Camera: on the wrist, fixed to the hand. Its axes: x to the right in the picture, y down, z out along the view.
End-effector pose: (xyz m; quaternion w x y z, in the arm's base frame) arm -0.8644 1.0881 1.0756 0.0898 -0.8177 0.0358 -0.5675
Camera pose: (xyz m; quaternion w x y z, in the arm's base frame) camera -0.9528 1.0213 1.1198 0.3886 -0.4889 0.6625 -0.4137
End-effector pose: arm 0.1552 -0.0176 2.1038 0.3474 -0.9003 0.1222 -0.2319
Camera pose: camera 0.1169 -0.1238 2.1423 0.3133 -0.5432 0.7790 0.0000
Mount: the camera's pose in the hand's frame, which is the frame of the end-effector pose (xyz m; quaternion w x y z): 0.0202 0.0534 -0.1047 0.6931 -0.0873 0.1064 0.7076
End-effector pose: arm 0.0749 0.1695 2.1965 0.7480 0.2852 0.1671 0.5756
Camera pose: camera -0.0208 0.2227 2.1493 0.1183 0.1894 -0.0567 0.9731
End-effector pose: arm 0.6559 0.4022 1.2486 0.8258 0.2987 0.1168 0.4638
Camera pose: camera 0.5805 0.4803 1.1993 0.2578 0.1682 -0.0830 0.9478
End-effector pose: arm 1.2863 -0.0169 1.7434 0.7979 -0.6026 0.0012 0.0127
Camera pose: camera 1.3067 -0.1026 1.6630 0.4913 -0.4878 0.5110 0.5094
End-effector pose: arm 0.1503 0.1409 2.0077 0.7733 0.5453 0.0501 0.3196
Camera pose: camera 0.0982 0.2477 2.0180 0.3521 0.3119 -0.2967 0.8311
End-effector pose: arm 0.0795 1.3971 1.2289 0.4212 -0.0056 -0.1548 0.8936
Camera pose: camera 0.0411 1.4089 1.1166 0.3244 0.2453 0.1365 -0.9033
